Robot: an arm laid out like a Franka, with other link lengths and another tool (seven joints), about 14 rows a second.
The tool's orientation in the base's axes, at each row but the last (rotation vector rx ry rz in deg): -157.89 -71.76 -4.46; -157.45 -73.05 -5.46; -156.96 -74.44 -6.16; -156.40 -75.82 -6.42; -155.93 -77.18 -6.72; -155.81 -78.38 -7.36
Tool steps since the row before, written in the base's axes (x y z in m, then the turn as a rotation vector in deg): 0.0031 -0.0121 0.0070 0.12 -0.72 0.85; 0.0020 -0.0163 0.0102 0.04 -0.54 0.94; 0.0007 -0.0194 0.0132 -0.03 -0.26 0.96; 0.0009 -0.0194 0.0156 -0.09 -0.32 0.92; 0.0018 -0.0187 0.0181 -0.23 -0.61 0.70; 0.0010 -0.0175 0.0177 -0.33 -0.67 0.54
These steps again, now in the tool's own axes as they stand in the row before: -0.0064 0.0097 -0.0085 -0.38 0.49 -0.93; -0.0100 0.0112 -0.0122 -0.29 0.31 -1.00; -0.0130 0.0119 -0.0155 -0.11 0.08 -0.99; -0.0128 0.0117 -0.0179 -0.20 0.07 -0.95; -0.0116 0.0117 -0.0203 -0.54 0.14 -0.78; -0.0112 0.0104 -0.0197 -0.67 0.11 -0.63
